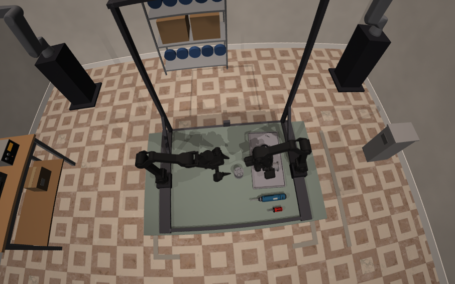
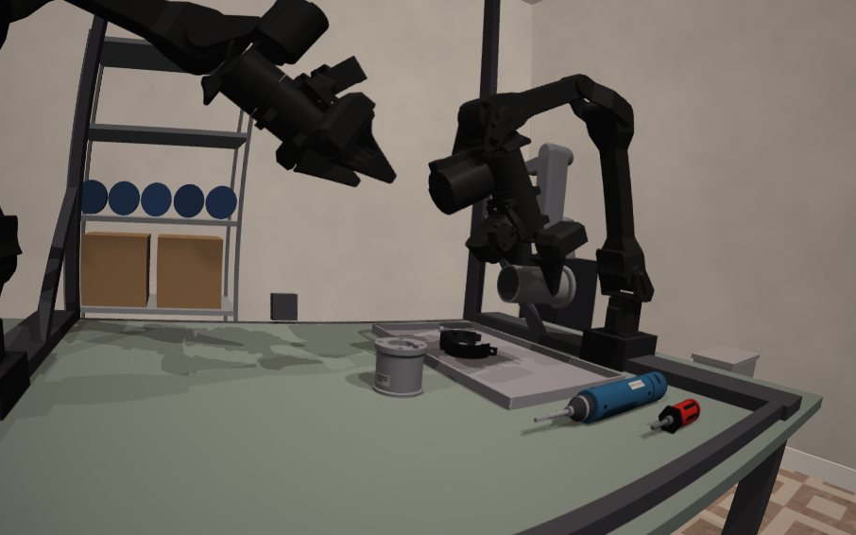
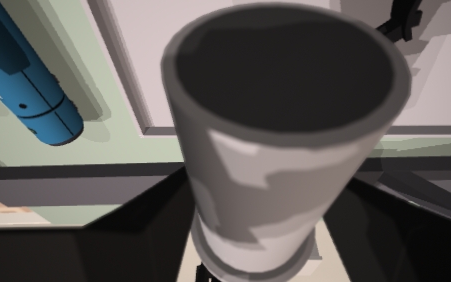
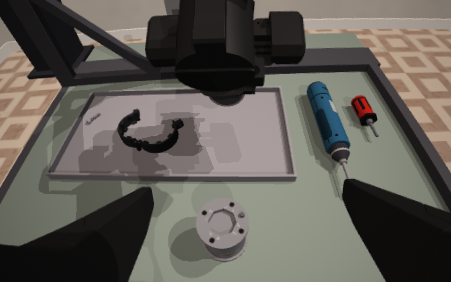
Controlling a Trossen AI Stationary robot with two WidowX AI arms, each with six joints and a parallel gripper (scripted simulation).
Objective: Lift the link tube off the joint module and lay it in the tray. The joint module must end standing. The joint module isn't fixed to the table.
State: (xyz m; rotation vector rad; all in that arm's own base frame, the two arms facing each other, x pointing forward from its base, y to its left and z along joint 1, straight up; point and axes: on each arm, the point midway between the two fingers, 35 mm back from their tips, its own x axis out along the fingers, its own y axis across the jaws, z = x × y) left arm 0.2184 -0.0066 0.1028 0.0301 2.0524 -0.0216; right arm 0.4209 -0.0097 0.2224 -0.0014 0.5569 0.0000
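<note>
Now: the grey tray 100 mm behind my left hand, 10 mm to the left of it and 150 mm below it. Round my left hand: black clamp ring (150 mm behind, 10 mm to the right, 140 mm below); grey joint module (10 mm behind, 190 mm to the right, 130 mm below); grey link tube (10 mm ahead, 20 mm below).
</note>
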